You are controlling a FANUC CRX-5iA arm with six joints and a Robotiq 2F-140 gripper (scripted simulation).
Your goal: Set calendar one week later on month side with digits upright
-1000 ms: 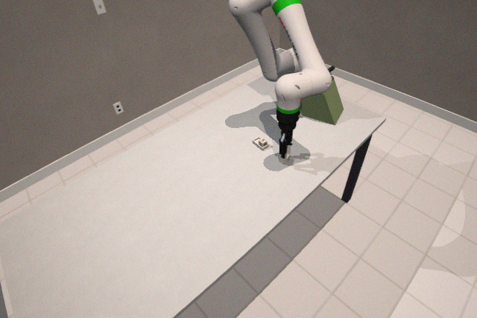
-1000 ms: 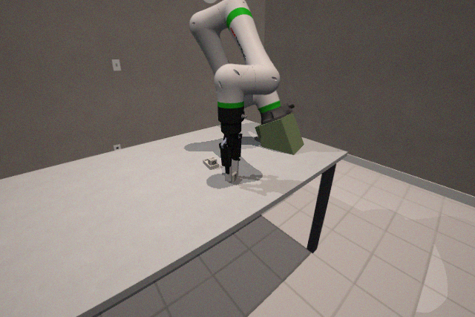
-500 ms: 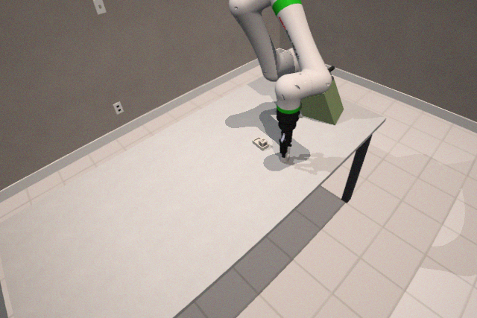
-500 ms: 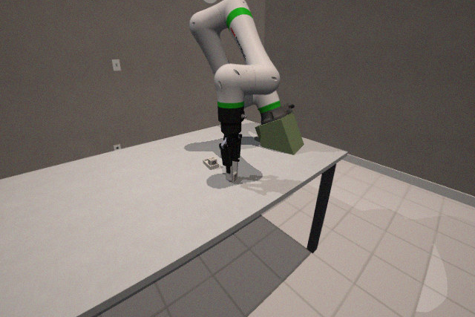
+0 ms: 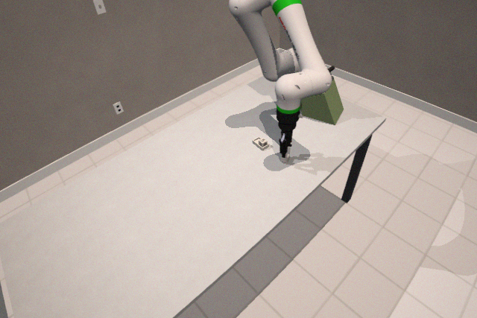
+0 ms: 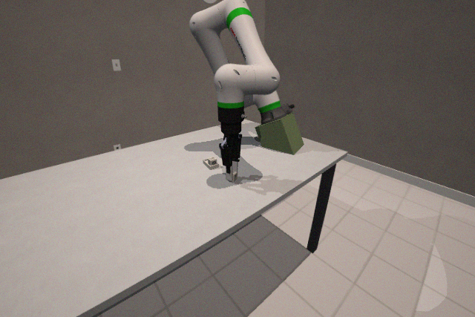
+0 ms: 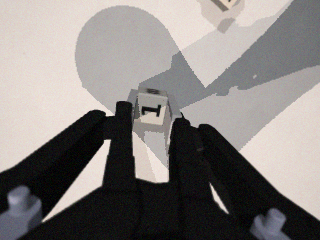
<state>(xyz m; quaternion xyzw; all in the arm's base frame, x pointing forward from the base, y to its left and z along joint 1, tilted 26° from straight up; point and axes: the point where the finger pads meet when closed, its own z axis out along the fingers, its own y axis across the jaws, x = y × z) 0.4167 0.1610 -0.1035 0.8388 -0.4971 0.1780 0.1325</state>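
Right now the white calendar cube is 30 mm below my hand.
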